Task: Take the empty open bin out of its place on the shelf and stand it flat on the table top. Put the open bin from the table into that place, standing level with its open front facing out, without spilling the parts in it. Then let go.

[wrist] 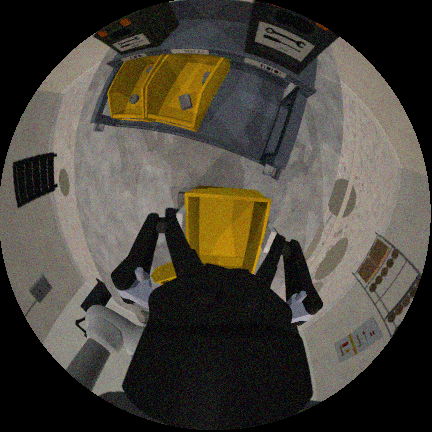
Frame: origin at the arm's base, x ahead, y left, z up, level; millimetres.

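Seen in the pictures: gripper, fingertip midpoint: [225, 212].
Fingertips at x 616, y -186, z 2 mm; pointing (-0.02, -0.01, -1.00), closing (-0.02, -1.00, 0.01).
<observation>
Pixels of each thing's top centre, then the offset from my fingertips to it. "pt": a spot on its surface instead. Level surfaces: height alone.
- yellow open bin, surface spot: [227, 220] pt 20 mm back, 8 mm right, 16 mm down
- blue-grey shelf, surface spot: [237, 125] pt 155 mm ahead, 2 mm left, 56 mm down
- yellow object, surface spot: [164, 273] pt 196 mm back, 119 mm left, 12 mm down
- grey mottled table top, surface height: 62 mm down
My gripper [225, 212] is shut on a yellow open bin [227, 220], with one finger at each side wall. The inside that shows holds no parts; its near end is hidden by the gripper body. The blue-grey shelf [237, 125] is ahead at the top of the wrist view. Two yellow bins with grey parts, a left one [127, 90] and a middle one [172, 92], stand side by side in it. The place to their right holds no bin. Part of another yellow object [164, 273] shows beside the left finger, mostly hidden; its contents cannot be seen.
The grey mottled table top [145, 160] lies between the shelf and the held bin. Dark boxes with wrench labels stand behind the shelf, at the right [285, 42] and the left [131, 42]. A rounded grey object [105, 327] is at the lower left.
</observation>
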